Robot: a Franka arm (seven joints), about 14 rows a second.
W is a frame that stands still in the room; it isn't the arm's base.
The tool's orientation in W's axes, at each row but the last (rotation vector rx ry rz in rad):
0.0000 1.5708 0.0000
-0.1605 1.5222 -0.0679
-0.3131 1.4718 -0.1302
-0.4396 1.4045 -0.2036
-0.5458 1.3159 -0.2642
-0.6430 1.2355 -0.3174
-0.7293 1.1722 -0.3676
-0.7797 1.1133 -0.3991
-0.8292 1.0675 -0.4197
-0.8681 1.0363 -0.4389
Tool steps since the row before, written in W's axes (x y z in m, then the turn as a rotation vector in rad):
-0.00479 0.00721 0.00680 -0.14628 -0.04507 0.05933
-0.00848 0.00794 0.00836 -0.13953 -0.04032 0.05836
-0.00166 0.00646 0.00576 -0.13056 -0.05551 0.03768
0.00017 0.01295 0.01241 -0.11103 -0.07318 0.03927
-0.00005 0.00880 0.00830 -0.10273 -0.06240 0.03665
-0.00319 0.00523 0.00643 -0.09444 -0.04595 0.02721
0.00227 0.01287 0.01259 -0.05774 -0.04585 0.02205
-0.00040 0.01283 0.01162 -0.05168 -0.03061 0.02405
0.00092 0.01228 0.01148 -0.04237 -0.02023 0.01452
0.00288 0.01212 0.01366 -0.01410 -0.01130 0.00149
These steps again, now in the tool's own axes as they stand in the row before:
-0.00680 0.00721 -0.00479 -0.05933 -0.04507 -0.14628
-0.00983 0.00709 -0.00762 -0.05872 -0.04062 -0.13929
-0.00746 0.00468 -0.00043 -0.03386 -0.05010 -0.13375
-0.01628 0.00654 0.00372 -0.02514 -0.06904 -0.11759
-0.01123 0.00314 0.00321 -0.02608 -0.05956 -0.10753
-0.00886 0.00054 -0.00035 -0.02531 -0.04184 -0.09684
-0.01588 0.00038 0.00877 -0.00836 -0.04208 -0.06389
-0.01593 0.00022 0.00678 -0.01698 -0.03376 -0.05252
-0.01464 -0.00108 0.00824 -0.01406 -0.02060 -0.04235
-0.01461 -0.00379 0.01068 0.00032 -0.00694 -0.01675

